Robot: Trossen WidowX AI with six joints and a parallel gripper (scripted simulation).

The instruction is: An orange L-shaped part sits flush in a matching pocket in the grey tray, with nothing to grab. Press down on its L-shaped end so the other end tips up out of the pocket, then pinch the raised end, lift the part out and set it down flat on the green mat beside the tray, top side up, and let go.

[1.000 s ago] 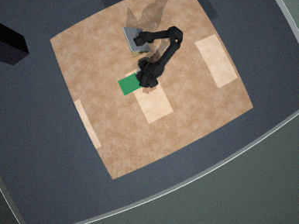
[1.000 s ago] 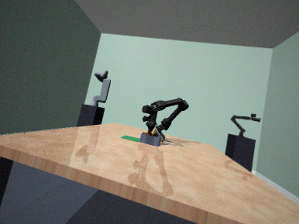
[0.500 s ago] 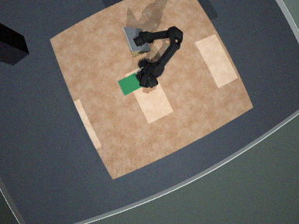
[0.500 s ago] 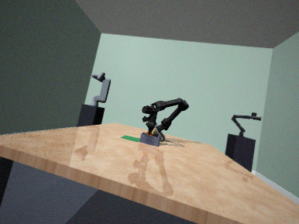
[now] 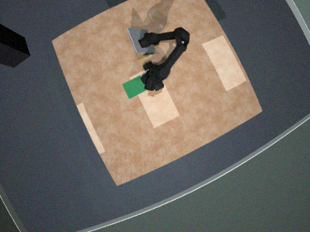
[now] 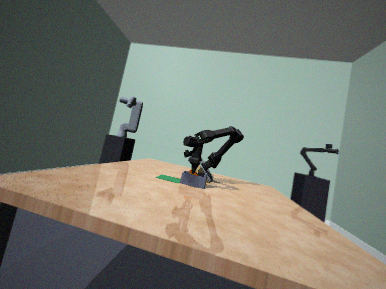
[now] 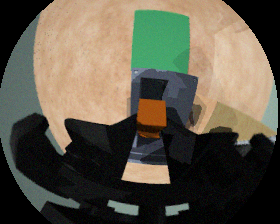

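Right now my gripper tip is 14 cm to the left of the green mat, 9 cm above it and 2 cm past it. Round my gripper tip: orange L-shaped part: 4 cm to the left, 3 cm below, 2 cm behind.
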